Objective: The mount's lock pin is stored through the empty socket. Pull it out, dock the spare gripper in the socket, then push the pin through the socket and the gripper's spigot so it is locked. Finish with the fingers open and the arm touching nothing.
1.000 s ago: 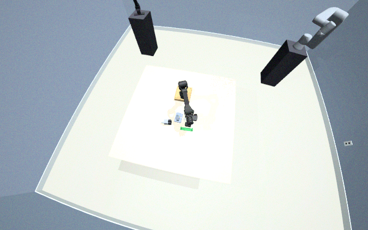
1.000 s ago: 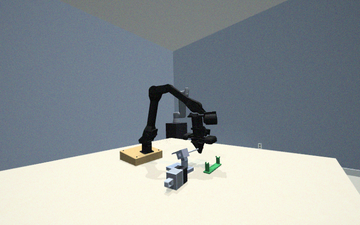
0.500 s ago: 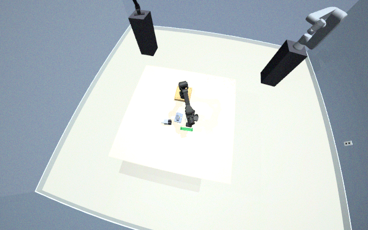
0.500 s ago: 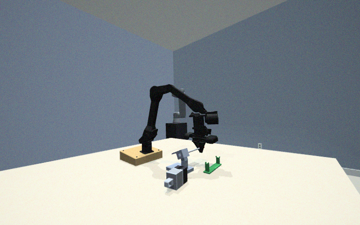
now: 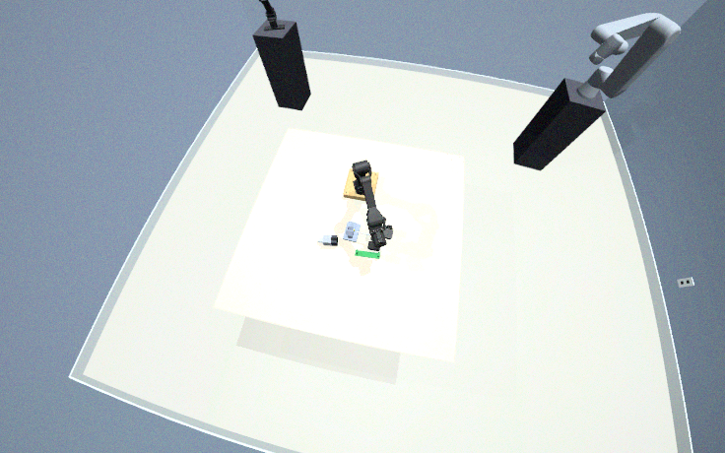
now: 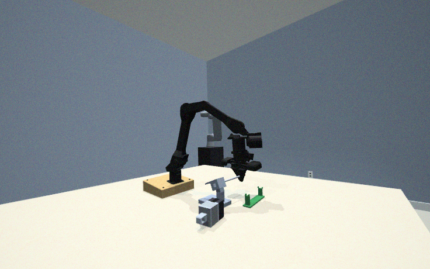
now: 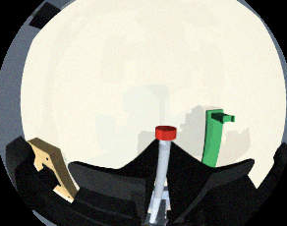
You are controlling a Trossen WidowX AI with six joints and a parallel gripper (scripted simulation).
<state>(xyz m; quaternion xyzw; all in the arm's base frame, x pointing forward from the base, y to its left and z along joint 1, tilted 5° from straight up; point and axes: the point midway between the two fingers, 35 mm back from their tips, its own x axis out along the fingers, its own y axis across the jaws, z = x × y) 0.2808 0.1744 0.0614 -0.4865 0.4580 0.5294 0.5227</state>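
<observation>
My gripper tip is now 9 cm short of the green cradle, 4 cm to the left of it and 3 cm above it. The rest, counted from my gripper tip: grey mount: 1 cm behind, 16 cm to the right, 1 cm below; spare gripper: 8 cm ahead, 28 cm to the right, 3 cm below.
</observation>
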